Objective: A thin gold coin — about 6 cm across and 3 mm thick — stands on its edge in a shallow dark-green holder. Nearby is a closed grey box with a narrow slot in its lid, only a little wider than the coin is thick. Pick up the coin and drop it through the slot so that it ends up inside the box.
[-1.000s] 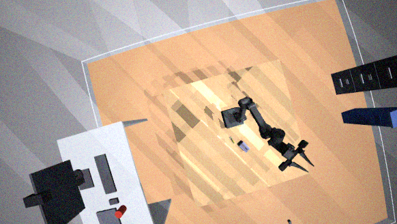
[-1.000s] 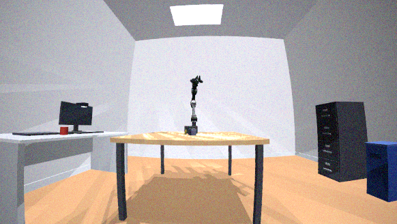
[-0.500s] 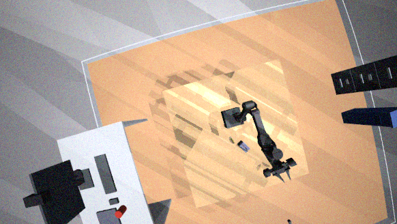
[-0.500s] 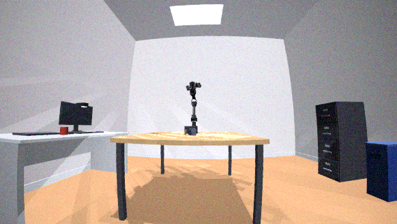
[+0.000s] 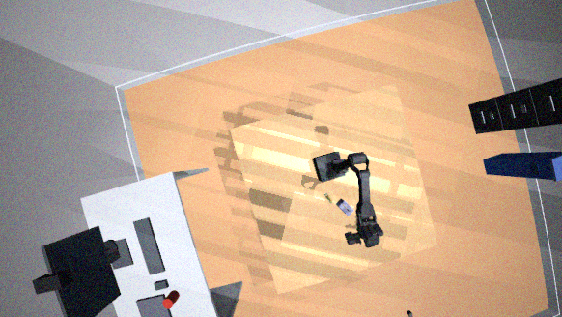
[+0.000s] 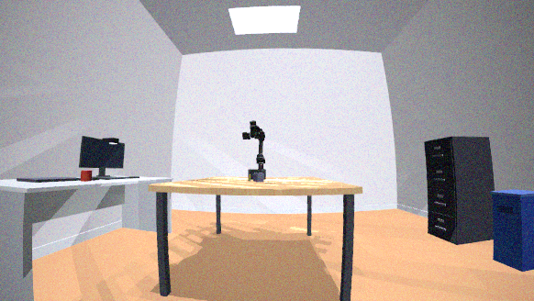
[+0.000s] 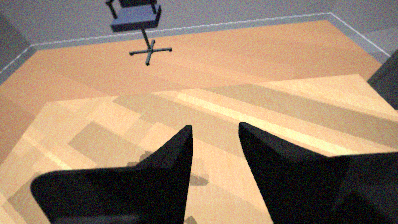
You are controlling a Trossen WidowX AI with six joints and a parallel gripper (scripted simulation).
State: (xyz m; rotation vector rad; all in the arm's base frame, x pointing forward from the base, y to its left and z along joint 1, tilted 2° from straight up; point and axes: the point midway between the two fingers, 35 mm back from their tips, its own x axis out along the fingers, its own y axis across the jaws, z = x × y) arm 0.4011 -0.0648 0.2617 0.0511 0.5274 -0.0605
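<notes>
Right now the gold coin is 19 cm behind my gripper tip, 3 cm to the right of it and 33 cm below it.
</notes>
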